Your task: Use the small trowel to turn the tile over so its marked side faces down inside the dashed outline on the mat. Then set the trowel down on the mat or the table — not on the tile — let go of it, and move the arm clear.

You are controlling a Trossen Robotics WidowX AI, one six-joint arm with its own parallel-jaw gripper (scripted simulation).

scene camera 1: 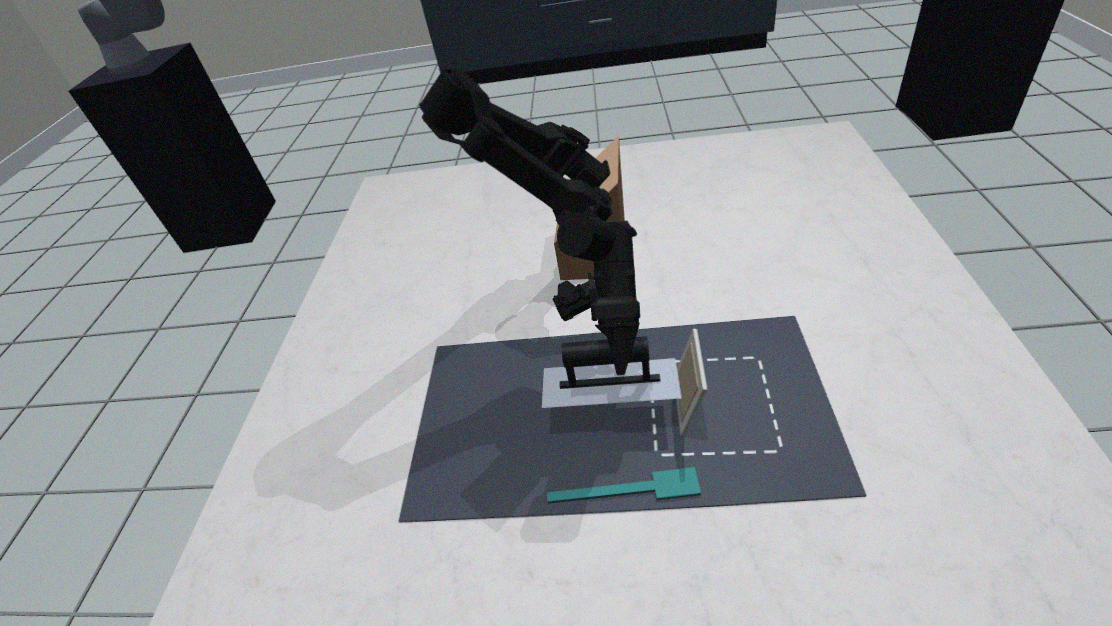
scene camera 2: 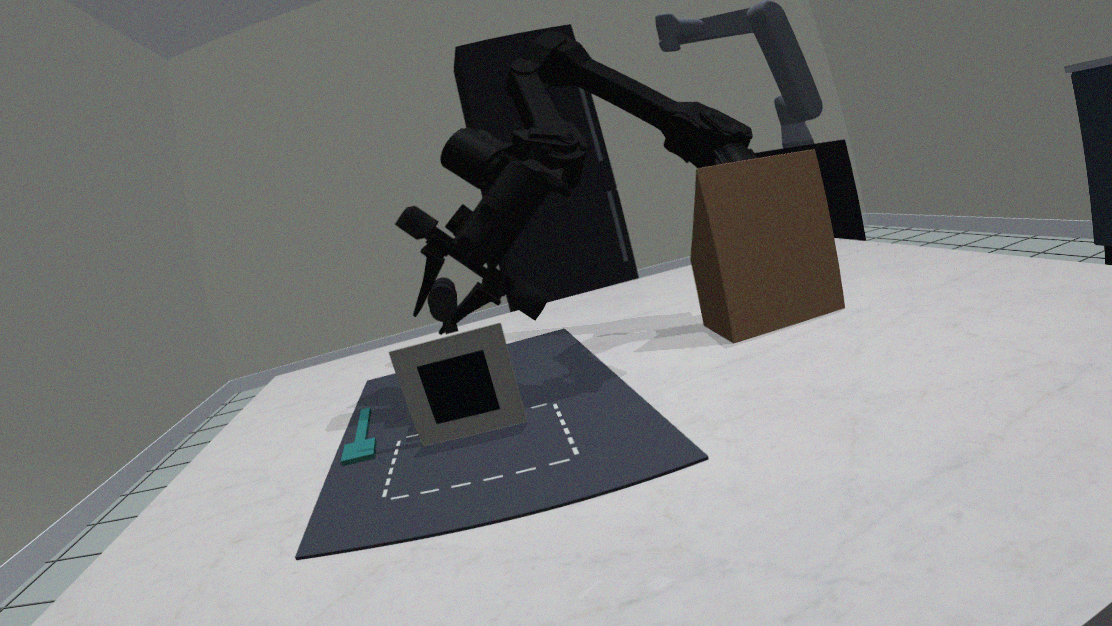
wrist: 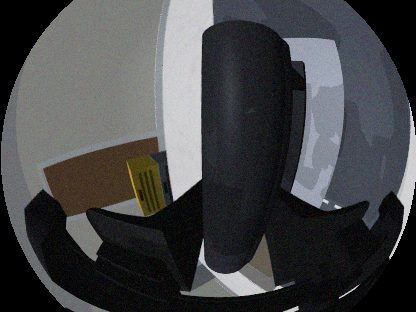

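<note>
My gripper (scene camera 2: 427, 324) is holding a trowel (scene camera 1: 588, 377), (scene camera 2: 442, 299), (wrist: 272, 109). I can see a tile as well, in scene camera 2 (scene camera 2: 460, 384), in scene camera 1 (scene camera 1: 692, 382) and in the wrist view (wrist: 259, 271). Then there is a teal flat tool (scene camera 1: 669, 484), (scene camera 2: 362, 449), though the wrist view does not show the tool, hidden by the trowel. A dark mat (scene camera 1: 485, 447) is part of the scene too.
</note>
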